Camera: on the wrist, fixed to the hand. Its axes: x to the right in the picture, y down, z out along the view.
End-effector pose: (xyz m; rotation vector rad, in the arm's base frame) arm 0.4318 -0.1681 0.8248 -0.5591 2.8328 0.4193
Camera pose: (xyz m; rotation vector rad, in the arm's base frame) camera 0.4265 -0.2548 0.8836 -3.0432 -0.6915 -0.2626
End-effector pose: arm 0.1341 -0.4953 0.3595 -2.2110 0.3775 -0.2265
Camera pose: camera 0.1383 -0.5269 0.4594 0.3633 2.3305 1.4812
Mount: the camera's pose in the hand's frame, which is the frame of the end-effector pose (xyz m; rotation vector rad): 0.0180 -0.0610 -0.0834 0.1785 -0.3842 3.0333
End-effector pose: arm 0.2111 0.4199 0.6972 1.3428 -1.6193 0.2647
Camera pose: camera 0.3084 0.4434 0.7286 1.6608 1.7514 -1.2761
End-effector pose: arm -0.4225 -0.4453 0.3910 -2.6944 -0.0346 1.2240
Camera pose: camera -0.3449 -0.3965 0.4420 -0.0250 -2.3525 -0.5704
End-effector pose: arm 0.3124 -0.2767 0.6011 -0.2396 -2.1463 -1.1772
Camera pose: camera 0.3101 -0.3816 0.6018 -2.2009 -0.0251 0.9596
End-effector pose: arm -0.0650 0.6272 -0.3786 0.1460 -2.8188 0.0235
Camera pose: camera -0.0497 0.5675 -0.2938 2.8017 0.3165 -0.6063
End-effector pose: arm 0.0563 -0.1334 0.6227 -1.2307 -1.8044 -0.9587
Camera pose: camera 0.0070 -0.2155 0.6654 -1.9410 0.9936 1.1849
